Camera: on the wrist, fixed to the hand. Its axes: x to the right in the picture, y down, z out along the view.
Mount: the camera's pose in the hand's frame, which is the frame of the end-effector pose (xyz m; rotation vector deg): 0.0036 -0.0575 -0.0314 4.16 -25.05 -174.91
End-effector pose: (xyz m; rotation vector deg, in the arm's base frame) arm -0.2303 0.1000 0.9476 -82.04 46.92 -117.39
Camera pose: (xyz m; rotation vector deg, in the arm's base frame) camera -0.2648 0.1431 0.9830 53.15 72.71 26.21
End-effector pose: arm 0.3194 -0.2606 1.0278 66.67 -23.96 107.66
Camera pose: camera 0.3476 -0.2054 1.0063 37.46 52.31 -59.15
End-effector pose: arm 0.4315 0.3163 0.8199 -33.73 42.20 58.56
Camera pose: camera 0.4765 0.2716 0.8031 -35.19 -48.49 -97.40
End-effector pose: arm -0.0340 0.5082 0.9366 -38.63 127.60 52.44
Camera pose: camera -0.0101 0.4478 0.9271 -110.07 -37.15 -39.94
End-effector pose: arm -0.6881 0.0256 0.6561 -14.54 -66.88 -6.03
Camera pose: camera -0.6708 -0.0377 0.6561 -93.53 42.65 133.46
